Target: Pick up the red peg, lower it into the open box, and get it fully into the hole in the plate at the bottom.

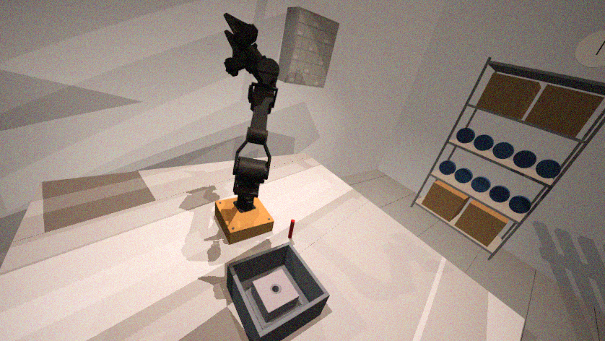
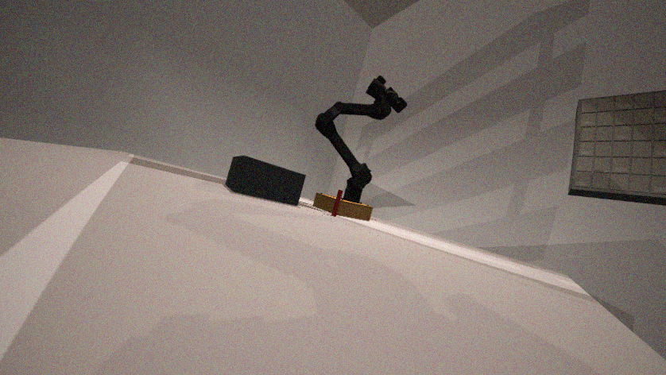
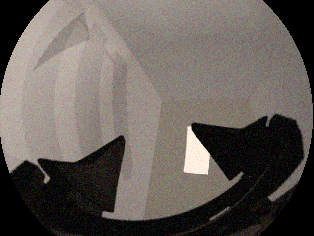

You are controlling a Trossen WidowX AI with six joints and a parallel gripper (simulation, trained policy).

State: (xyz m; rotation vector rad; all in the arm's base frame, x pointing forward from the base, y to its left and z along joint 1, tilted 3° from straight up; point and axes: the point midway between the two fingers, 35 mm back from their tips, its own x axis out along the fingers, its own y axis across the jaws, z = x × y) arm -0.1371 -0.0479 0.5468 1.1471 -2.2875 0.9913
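My gripper tip is now 590 mm above the red peg, 300 mm short of it and 150 mm to the right of it. Round my gripper tip: dark grey box 610 mm below, 460 mm ahead, 40 mm to the right; plate 590 mm below, 460 mm ahead, 40 mm to the right.
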